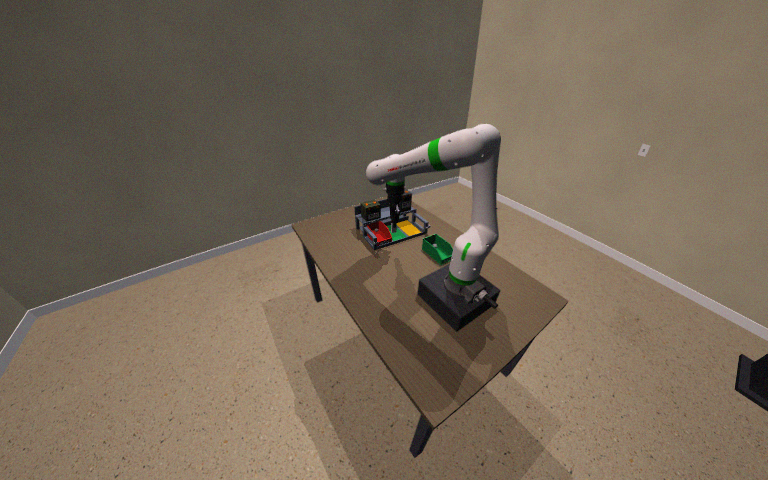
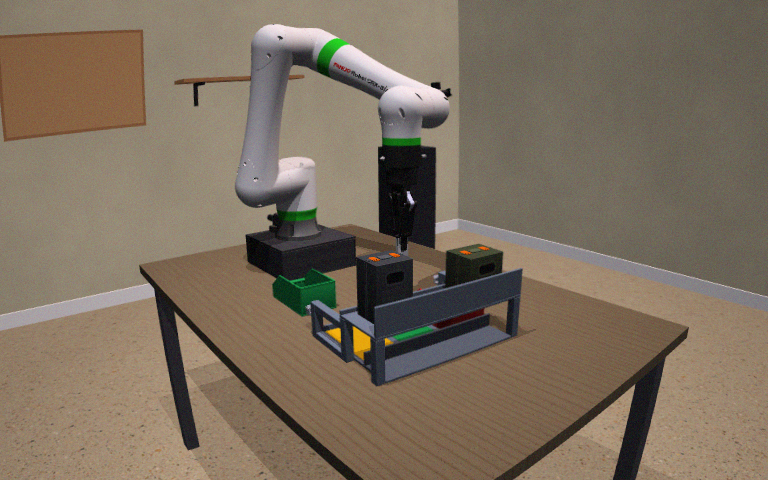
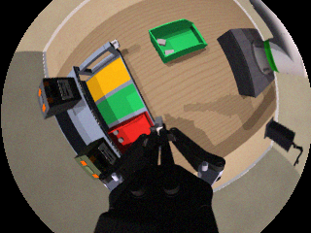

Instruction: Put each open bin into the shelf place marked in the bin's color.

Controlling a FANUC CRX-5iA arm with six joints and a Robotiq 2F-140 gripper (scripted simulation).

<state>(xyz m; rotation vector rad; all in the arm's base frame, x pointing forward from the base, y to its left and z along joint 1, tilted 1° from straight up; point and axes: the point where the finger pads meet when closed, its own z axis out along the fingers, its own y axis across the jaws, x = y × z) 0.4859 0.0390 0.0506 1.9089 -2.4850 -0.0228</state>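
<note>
My hand is 19 cm to the left of the green bin, 18 cm past it and 11 cm above it. The rest, counted from my hand: olive box: 23 cm ahead, 2 cm to the left; black box: 22 cm ahead, 21 cm to the right, 1 cm above; red bin: 14 cm ahead, 11 cm below, 2 cm to the left.
</note>
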